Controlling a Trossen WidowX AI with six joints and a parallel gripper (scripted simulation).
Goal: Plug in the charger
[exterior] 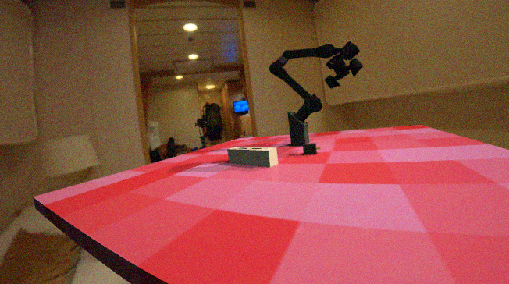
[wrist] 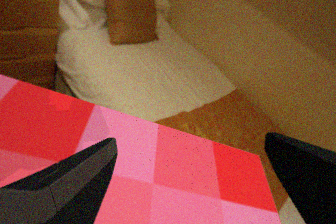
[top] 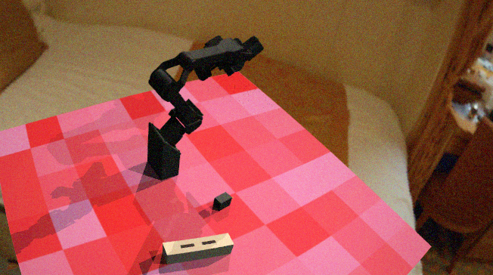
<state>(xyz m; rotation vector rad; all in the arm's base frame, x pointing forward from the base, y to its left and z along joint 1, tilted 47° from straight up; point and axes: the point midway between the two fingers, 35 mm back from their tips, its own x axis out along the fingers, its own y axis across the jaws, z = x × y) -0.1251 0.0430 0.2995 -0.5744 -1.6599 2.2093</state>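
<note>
Now: the dark grey charger 380 mm ahead of my gripper tip, 280 mm below it and 170 mm to the right of it.
</note>
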